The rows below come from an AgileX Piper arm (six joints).
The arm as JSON. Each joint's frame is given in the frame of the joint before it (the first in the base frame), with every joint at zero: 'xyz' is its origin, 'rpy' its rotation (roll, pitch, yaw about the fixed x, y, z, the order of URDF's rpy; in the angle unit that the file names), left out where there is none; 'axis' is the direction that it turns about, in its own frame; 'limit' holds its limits. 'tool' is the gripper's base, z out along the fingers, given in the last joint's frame.
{
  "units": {
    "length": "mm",
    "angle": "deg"
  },
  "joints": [
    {
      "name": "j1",
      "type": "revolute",
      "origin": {
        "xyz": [
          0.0,
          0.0,
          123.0
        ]
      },
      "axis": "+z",
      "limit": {
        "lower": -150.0,
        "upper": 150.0
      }
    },
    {
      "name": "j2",
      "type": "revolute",
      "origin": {
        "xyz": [
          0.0,
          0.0,
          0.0
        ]
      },
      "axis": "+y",
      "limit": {
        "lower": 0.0,
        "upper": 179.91
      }
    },
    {
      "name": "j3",
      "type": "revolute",
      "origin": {
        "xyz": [
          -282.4,
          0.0,
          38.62
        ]
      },
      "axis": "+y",
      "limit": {
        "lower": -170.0,
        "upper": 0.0
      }
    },
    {
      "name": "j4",
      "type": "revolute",
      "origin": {
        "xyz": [
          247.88,
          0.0,
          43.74
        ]
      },
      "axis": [
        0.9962,
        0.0,
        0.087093
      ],
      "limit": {
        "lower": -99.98,
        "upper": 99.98
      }
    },
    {
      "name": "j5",
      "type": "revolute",
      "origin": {
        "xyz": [
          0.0,
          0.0,
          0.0
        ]
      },
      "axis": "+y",
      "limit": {
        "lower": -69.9,
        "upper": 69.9
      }
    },
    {
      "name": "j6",
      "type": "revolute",
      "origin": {
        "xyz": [
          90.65,
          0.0,
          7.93
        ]
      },
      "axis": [
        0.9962,
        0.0,
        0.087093
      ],
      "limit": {
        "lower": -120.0,
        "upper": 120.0
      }
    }
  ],
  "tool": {
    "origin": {
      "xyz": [
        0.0,
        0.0,
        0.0
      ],
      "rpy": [
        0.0,
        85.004,
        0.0
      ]
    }
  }
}
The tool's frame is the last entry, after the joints.
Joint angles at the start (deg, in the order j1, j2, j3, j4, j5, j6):
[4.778 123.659 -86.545 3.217 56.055 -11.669]
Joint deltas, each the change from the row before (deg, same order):
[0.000 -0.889 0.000 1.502 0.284 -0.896]
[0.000 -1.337 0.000 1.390 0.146 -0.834]
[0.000 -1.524 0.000 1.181 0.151 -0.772]
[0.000 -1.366 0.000 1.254 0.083 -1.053]
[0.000 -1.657 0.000 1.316 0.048 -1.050]
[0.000 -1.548 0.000 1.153 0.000 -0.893]
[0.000 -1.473 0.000 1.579 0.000 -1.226]
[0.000 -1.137 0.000 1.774 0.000 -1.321]
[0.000 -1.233 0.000 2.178 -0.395 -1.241]
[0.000 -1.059 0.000 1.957 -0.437 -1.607]
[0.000 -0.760 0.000 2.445 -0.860 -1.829]
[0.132 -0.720 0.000 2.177 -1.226 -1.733]
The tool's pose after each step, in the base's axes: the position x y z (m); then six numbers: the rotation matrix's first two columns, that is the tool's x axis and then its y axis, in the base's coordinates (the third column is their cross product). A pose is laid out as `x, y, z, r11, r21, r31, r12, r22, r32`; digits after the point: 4 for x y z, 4 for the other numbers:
0.4132, 0.0408, 0.1377, -0.9657, -0.2536, -0.0552, -0.2567, 0.9646, 0.0598
0.4124, 0.0426, 0.1475, -0.9638, -0.2544, -0.0802, -0.2604, 0.9625, 0.0757
0.4114, 0.0441, 0.1586, -0.9606, -0.2561, -0.1080, -0.2658, 0.9600, 0.0879
0.4102, 0.0456, 0.1687, -0.9557, -0.2615, -0.1351, -0.2758, 0.9560, 0.1004
0.4086, 0.0472, 0.1808, -0.9492, -0.2660, -0.1681, -0.2865, 0.9515, 0.1121
0.4069, 0.0486, 0.1922, -0.9422, -0.2691, -0.1994, -0.2963, 0.9474, 0.1213
0.4050, 0.0505, 0.2031, -0.9336, -0.2733, -0.2316, -0.3092, 0.9413, 0.1355
0.4033, 0.0527, 0.2117, -0.9252, -0.2768, -0.2595, -0.3223, 0.9342, 0.1528
0.4020, 0.0553, 0.2212, -0.9153, -0.2728, -0.2964, -0.3323, 0.9271, 0.1731
0.4008, 0.0575, 0.2296, -0.9022, -0.2758, -0.3316, -0.3495, 0.9180, 0.1873
0.4008, 0.0603, 0.2363, -0.8874, -0.2741, -0.3706, -0.3660, 0.9077, 0.2050
0.4011, 0.0634, 0.2429, -0.8692, -0.2723, -0.4128, -0.3835, 0.8982, 0.2149

